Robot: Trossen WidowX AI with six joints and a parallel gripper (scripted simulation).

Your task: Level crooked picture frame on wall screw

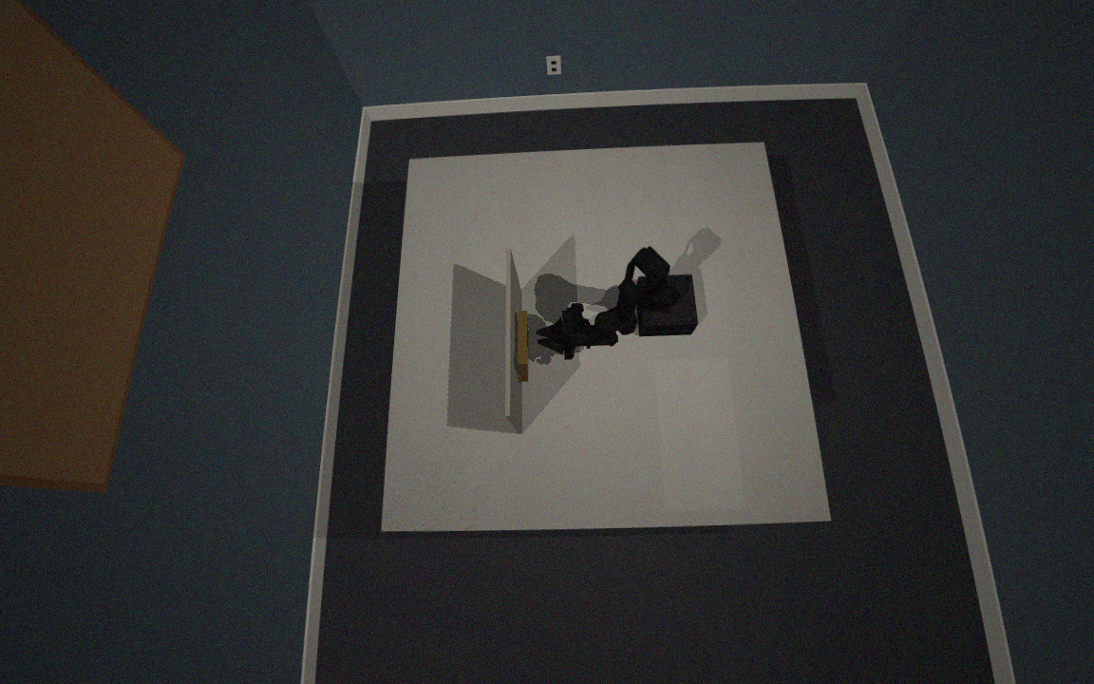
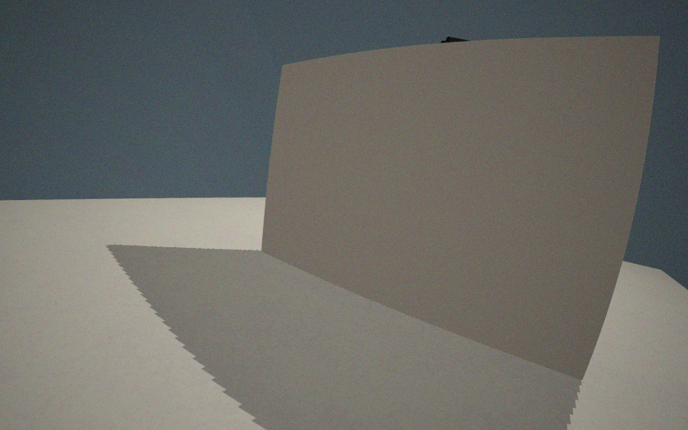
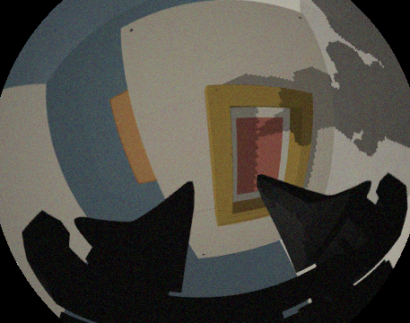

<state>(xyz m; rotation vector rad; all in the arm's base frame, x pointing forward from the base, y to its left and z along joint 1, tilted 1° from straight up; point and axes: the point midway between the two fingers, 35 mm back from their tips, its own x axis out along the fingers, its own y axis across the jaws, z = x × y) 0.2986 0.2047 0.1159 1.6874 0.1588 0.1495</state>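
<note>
Right now the picture frame is 5 cm below my gripper tip, 5 cm ahead of it and 2 cm to the left of it. The rest, counted from my gripper tip: grey wall panel 6 cm below, 6 cm ahead, 1 cm to the left.
</note>
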